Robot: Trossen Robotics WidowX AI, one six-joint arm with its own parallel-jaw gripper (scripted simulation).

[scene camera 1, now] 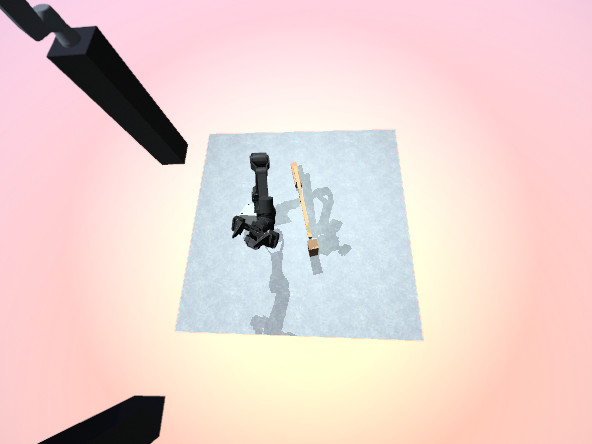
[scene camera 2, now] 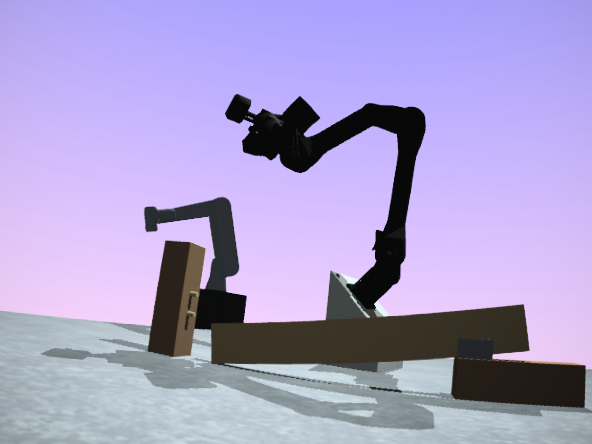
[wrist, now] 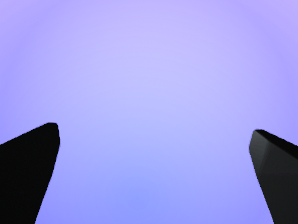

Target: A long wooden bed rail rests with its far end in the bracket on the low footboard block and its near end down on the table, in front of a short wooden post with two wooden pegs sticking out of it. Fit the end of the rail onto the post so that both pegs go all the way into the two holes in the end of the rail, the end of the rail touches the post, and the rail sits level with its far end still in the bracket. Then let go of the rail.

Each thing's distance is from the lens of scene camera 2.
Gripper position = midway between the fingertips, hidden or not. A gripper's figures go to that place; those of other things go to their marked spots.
my gripper (scene camera 2: 254,108): 1.01 m
long wooden rail (scene camera 2: 428,336): 0.52 m
